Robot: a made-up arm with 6 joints.
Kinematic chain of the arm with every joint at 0, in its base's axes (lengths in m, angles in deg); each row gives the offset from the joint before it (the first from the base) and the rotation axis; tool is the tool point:
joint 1: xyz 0 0 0.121 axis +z
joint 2: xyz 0 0.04 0 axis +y
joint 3: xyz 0 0 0.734 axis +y
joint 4: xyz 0 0 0.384 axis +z
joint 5: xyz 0 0 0 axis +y
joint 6: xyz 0 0 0.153 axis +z
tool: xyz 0 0 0
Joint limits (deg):
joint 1: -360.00..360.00
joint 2: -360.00..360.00
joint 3: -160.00..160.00
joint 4: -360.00..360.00
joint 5: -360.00..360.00
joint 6: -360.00..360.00
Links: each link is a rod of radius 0.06 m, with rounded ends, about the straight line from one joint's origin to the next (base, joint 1, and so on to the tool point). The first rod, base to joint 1, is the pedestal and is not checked.
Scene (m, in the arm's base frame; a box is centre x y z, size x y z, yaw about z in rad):
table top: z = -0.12
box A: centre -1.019 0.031 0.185 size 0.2 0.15 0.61 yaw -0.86
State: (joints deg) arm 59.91 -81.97 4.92 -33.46 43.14 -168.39
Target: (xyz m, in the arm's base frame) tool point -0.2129 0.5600 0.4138
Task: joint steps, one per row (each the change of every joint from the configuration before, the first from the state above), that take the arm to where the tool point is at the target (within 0.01 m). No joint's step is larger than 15 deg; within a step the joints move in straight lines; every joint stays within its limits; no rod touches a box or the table.
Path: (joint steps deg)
1: -8.24 0.91 12.98 3.60 2.27 -9.16
2: -8.24 0.91 12.98 3.61 2.26 -9.16
3: -8.24 0.91 12.98 3.60 2.27 -9.16
4: -8.24 0.91 12.97 3.60 2.27 -9.16
5: -8.24 0.91 12.98 3.61 2.26 -9.16
6: -8.24 0.91 12.98 3.60 2.27 -9.16
7: -8.24 0.91 12.98 3.60 2.27 -9.16
8: -13.67 -5.24 0.59 1.02 2.24 12.83
9: -13.67 -5.24 0.59 1.01 2.24 12.82
10: -13.67 -5.24 0.60 1.01 2.24 12.82
11: -13.67 -5.24 0.59 1.01 2.24 12.83
12: -13.67 -5.24 0.59 1.01 2.24 12.82

